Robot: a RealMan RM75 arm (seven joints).
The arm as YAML. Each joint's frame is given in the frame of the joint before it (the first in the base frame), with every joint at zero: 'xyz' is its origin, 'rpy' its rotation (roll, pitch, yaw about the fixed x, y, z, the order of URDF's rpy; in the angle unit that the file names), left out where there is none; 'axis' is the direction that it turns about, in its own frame. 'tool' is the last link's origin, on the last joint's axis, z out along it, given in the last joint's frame.
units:
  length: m
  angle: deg
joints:
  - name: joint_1
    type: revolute
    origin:
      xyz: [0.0, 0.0, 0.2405]
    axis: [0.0, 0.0, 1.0]
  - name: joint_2
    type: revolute
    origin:
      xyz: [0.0, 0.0, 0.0]
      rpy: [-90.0, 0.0, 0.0]
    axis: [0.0, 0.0, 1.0]
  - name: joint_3
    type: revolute
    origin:
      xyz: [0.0, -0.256, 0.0]
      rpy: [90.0, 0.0, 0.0]
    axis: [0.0, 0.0, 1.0]
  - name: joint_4
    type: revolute
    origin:
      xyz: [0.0, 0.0, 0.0]
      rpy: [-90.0, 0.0, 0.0]
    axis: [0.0, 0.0, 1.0]
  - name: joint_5
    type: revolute
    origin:
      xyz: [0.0, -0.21, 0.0]
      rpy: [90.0, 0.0, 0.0]
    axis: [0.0, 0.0, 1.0]
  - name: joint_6
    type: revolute
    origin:
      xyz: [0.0, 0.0, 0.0]
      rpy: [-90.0, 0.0, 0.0]
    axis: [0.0, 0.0, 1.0]
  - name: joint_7
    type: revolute
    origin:
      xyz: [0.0, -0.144, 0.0]
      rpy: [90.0, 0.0, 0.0]
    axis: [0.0, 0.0, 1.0]
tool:
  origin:
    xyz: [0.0, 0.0, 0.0]
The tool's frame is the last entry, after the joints.
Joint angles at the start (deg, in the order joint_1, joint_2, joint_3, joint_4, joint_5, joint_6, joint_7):
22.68 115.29 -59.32 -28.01 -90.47 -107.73 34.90
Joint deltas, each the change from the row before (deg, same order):
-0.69 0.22 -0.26 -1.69 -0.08 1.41 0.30
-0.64 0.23 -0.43 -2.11 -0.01 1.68 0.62
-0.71 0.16 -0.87 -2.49 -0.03 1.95 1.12
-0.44 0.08 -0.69 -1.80 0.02 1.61 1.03
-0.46 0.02 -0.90 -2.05 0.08 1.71 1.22
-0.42 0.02 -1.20 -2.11 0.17 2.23 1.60
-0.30 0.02 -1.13 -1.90 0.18 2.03 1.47
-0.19 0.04 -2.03 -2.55 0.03 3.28 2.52
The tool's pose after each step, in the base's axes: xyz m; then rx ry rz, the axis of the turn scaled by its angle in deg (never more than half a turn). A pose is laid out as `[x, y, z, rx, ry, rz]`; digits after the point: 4 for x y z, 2 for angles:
[0.2542, 0.2552, -0.0031, -154.72, -20.51, 61.58]
[0.2548, 0.2584, -0.0031, -154.65, -20.91, 58.94]
[0.2551, 0.2619, -0.0030, -155.02, -21.09, 55.91]
[0.2552, 0.2652, -0.0028, -155.25, -20.96, 53.61]
[0.2547, 0.2688, -0.0021, -155.51, -20.94, 51.19]
[0.2539, 0.2735, -0.0022, -155.81, -20.41, 48.47]
[0.2524, 0.2780, -0.0022, -155.96, -20.03, 46.17]
[0.2494, 0.2850, -0.0042, -156.57, -19.07, 42.76]

